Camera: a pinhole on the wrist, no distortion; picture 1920 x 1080 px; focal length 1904.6 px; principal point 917.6 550.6 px. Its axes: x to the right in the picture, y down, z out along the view. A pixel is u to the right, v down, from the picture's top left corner.
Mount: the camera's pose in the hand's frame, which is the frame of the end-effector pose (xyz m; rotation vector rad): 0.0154 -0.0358 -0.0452 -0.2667 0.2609 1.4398
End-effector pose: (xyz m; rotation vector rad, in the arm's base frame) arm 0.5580 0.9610 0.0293 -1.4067 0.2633 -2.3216
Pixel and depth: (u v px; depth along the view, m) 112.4 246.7 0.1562
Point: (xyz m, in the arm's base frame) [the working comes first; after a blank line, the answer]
In the camera's frame: -0.0660 -0.0249 0.1562

0.6415 0.9951 0.1340
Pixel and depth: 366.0 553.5 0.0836
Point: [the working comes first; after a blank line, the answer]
In the camera's frame: -0.0242 0.0001 0.0836

0.5815 0.9844 0.0712
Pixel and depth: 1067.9 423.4 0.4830
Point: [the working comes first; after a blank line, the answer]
In the camera's frame: 0.0381 -0.0323 0.4830

0.9231 0.8134 0.2074
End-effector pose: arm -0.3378 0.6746 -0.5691 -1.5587 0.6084 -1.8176
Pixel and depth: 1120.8 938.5 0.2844
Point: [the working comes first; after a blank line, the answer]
In the camera's frame: 0.0303 0.0579 0.2844

-0.1110 0.6509 -0.6211
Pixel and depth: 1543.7 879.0 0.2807
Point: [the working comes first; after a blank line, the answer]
In the camera's frame: 0.0923 0.0484 0.2807

-0.1257 0.5996 -0.6542
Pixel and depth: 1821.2 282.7 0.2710
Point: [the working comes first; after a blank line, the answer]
In the camera's frame: 0.1286 -0.0381 0.2710

-0.1474 0.5180 -0.6122
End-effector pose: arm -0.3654 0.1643 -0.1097 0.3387 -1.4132 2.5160
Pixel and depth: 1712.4 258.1 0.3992
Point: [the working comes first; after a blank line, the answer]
In the camera's frame: 0.1666 -0.0613 0.3992

-0.5152 -0.1887 -0.1360
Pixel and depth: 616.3 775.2 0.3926
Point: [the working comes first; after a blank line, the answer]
In the camera's frame: -0.0621 0.0463 0.3926

-0.3196 -0.1555 0.0208
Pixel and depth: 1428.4 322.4 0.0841
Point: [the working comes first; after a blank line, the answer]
In the camera's frame: 0.0226 -0.0101 0.0841

-0.3947 0.1378 -0.0969
